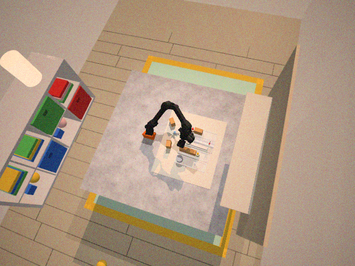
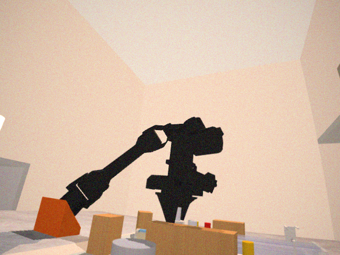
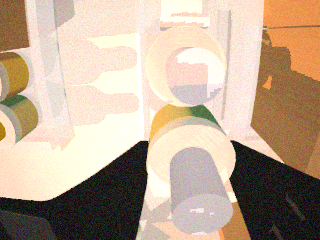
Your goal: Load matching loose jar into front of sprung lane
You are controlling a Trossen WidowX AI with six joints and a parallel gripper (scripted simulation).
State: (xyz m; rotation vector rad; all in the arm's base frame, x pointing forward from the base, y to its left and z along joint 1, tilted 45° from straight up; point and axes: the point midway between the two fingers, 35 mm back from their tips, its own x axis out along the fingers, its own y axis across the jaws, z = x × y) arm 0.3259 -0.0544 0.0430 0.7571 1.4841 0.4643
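Right now the lane rack is 15 cm ahead of my gripper tip and 4 cm below it. Round my gripper tip: grey cylinder: 1 cm behind, 17 cm to the right, 3 cm below.
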